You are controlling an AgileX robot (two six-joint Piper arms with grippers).
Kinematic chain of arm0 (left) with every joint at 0, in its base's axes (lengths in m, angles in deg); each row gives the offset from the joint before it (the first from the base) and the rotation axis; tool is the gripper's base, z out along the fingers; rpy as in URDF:
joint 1: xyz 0 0 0.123 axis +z
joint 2: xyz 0 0 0 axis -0.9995 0.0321 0
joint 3: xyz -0.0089 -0.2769 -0.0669 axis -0.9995 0.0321 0
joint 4: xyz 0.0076 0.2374 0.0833 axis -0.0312 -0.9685 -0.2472
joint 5: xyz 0 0 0 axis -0.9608 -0.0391 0.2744
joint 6: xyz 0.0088 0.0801 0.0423 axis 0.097 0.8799 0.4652
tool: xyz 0 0 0 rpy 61.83 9.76 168.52
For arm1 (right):
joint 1: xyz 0 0 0.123 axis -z
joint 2: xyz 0 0 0 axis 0.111 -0.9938 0
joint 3: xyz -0.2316 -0.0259 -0.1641 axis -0.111 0.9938 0
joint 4: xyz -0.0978 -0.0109 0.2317 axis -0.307 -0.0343 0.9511
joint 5: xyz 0 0 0 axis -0.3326 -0.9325 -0.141
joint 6: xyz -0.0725 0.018 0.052 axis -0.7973 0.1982 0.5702
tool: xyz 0 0 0 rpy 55.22 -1.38 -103
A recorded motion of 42 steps. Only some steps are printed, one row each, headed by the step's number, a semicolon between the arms.
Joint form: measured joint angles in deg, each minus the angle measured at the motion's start. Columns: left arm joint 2, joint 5, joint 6, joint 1, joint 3, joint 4; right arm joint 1, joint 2, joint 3, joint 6, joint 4, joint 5.
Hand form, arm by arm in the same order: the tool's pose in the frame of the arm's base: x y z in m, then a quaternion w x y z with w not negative. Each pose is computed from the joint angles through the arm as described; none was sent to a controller.
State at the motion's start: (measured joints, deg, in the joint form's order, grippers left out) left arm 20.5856 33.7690 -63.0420 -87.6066 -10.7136 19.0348; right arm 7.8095 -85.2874 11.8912 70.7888 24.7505 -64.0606
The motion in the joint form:
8: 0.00 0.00 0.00 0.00 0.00 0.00; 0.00 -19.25 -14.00 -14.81 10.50 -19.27
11: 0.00 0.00 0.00 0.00 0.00 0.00; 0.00 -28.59 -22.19 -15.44 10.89 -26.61
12: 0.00 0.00 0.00 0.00 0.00 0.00; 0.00 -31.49 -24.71 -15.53 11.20 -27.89
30: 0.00 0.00 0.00 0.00 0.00 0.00; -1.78 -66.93 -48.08 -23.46 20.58 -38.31
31: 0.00 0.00 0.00 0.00 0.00 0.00; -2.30 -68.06 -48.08 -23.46 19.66 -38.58
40: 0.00 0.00 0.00 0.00 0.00 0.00; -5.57 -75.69 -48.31 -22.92 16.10 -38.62
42: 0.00 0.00 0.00 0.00 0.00 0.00; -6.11 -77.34 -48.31 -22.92 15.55 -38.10
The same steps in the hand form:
8: 0.0532 -0.0008 0.1751 0.60626 -0.03094 0.79420 -0.02731; 0.2178 0.0036 0.3792 0.43348 -0.14066 0.88980 -0.02382
11: 0.0532 -0.0008 0.1751 0.60626 -0.03094 0.79420 -0.02731; 0.2541 0.0042 0.3773 0.36792 -0.15359 0.91706 -0.00742
12: 0.0532 -0.0008 0.1751 0.60626 -0.03094 0.79420 -0.02731; 0.2666 0.0045 0.3765 0.35523 -0.15505 0.92183 -0.00213
30: 0.0532 -0.0008 0.1751 0.60626 -0.03094 0.79420 -0.02731; 0.4100 0.0279 0.2811 0.19150 -0.21930 0.95102 0.10389
31: 0.0532 -0.0008 0.1751 0.60626 -0.03094 0.79420 -0.02731; 0.4123 0.0305 0.2725 0.17763 -0.22567 0.95262 0.10018
40: 0.0532 -0.0008 0.1751 0.60626 -0.03094 0.79420 -0.02731; 0.4265 0.0502 0.2161 0.10518 -0.25374 0.95736 0.08948
42: 0.0532 -0.0008 0.1751 0.60626 -0.03094 0.79420 -0.02731; 0.4293 0.0537 0.2037 0.09410 -0.25838 0.95750 0.08704

